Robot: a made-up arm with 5 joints.
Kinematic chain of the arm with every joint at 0, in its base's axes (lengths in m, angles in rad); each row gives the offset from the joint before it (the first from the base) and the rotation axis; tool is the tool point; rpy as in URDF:
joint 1: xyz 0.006 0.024 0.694 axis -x
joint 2: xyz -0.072 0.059 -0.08 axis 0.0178 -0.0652 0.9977
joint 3: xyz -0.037 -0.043 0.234 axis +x
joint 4: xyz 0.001 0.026 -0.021 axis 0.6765 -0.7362 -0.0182
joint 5: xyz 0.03 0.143 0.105 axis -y
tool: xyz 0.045 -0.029 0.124 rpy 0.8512 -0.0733 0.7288
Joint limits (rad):
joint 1: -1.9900..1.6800
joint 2: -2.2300..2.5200
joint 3: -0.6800..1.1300
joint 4: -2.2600..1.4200
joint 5: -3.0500..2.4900
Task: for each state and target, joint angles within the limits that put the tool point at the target. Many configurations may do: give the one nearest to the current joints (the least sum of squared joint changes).
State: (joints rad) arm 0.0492 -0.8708 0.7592 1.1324 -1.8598
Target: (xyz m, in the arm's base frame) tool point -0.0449 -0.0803 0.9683
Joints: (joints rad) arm -0.3855 -0.9052 0.7388 0.8287 -2.1437
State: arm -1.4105 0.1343 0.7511 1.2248 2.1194
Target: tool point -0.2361 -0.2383 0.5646
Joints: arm -1.7635 0.3249 0.8229 0.6365 1.5047
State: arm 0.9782 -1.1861 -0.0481 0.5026 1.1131
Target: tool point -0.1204 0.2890 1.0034
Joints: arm 0.2857 -1.0423 0.2278 0.4263 0.8789
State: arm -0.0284 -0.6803 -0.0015 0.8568 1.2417
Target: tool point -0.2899 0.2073 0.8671
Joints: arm 0.1811 -0.4354 -0.0375 1.2828 1.3977
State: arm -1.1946 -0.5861 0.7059 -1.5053 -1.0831
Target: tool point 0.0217 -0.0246 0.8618
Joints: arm -1.7329 -0.4470 0.6828 -1.5930 -1.4681
